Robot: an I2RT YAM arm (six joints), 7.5 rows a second.
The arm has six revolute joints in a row. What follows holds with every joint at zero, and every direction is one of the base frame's.
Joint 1 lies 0.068 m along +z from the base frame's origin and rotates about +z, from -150 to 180 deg.
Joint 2 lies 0.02 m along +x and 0.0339 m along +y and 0.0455 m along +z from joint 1 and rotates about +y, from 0 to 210 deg.
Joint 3 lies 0.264 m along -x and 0.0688 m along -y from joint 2 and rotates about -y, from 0 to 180 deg.
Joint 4 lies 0.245 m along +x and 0.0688 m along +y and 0.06 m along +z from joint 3 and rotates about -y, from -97 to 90 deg.
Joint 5 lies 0.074 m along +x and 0.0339 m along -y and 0.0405 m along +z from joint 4 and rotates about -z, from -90 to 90 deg.
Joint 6 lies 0.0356 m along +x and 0.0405 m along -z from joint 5 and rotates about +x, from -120 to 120 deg.
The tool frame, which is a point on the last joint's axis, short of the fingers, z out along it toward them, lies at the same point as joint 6; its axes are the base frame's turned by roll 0, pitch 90 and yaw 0 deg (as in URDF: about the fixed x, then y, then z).
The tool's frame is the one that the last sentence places.
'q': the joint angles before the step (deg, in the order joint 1, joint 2, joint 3, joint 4, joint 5, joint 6). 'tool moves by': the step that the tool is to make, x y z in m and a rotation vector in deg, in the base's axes. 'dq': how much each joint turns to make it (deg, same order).
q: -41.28, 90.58, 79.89, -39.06, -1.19, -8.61
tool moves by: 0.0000, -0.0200, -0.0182, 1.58, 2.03, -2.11
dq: -2.40, 3.68, 0.41, 0.70, -0.02, -0.36
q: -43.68, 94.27, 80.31, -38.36, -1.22, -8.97
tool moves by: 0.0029, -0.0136, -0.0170, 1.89, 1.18, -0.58
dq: -1.29, 3.33, 0.39, 0.77, -0.85, -0.26
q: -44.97, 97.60, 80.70, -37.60, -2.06, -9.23
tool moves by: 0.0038, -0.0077, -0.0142, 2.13, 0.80, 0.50
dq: -0.55, 2.68, 0.39, 0.20, -1.36, -0.34
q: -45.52, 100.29, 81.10, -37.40, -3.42, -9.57
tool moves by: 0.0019, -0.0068, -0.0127, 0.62, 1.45, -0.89
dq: -0.44, 2.12, 0.00, 0.66, 0.75, 0.05
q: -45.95, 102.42, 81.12, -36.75, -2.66, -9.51
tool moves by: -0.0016, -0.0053, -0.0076, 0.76, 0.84, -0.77
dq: -0.71, 1.18, -0.02, 0.08, 0.10, 0.01
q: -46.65, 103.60, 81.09, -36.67, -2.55, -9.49
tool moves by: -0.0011, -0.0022, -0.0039, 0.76, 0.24, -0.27
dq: -0.37, 0.55, -0.06, -0.11, -0.35, 0.09
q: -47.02, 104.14, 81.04, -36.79, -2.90, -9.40
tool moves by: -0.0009, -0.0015, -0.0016, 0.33, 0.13, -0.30
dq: -0.26, 0.27, 0.04, -0.10, -0.09, 0.10
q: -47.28, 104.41, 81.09, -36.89, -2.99, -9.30
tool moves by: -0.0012, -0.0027, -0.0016, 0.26, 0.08, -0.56
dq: -0.40, 0.38, 0.17, -0.02, -0.02, 0.20
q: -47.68, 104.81, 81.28, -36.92, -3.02, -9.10
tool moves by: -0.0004, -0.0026, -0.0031, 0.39, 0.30, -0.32
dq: -0.30, 0.63, 0.19, -0.05, -0.03, 0.04
